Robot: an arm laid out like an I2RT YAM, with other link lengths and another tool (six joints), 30 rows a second.
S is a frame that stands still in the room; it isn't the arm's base.
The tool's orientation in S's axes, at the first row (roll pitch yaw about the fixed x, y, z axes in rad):
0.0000 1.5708 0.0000
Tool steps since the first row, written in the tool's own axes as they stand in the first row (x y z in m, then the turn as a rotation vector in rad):
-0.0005 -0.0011 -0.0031 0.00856 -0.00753 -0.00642
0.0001 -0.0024 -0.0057 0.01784 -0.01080 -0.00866
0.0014 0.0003 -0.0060 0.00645 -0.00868 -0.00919
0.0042 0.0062 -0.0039 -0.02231 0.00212 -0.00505
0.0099 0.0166 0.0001 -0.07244 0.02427 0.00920
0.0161 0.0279 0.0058 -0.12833 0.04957 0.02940
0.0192 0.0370 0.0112 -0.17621 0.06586 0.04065
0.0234 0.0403 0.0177 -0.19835 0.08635 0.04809
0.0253 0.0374 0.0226 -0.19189 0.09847 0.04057
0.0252 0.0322 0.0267 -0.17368 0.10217 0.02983
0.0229 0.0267 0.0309 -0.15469 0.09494 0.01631
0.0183 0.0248 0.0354 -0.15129 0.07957 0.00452
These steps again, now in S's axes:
-0.0031 -0.0011 0.0005 -0.00642 -0.00753 -0.00856
-0.0057 -0.0024 -0.0001 -0.00866 -0.01080 -0.01784
-0.0060 0.0003 -0.0014 -0.00919 -0.00868 -0.00645
-0.0039 0.0062 -0.0042 -0.00505 0.00212 0.02231
0.0001 0.0166 -0.0099 0.00920 0.02427 0.07244
0.0058 0.0279 -0.0161 0.02940 0.04957 0.12833
0.0112 0.0370 -0.0192 0.04065 0.06586 0.17621
0.0177 0.0403 -0.0234 0.04809 0.08635 0.19835
0.0226 0.0374 -0.0253 0.04057 0.09847 0.19189
0.0267 0.0322 -0.0252 0.02983 0.10217 0.17368
0.0309 0.0267 -0.0229 0.01631 0.09494 0.15469
0.0354 0.0248 -0.0183 0.00452 0.07957 0.15129

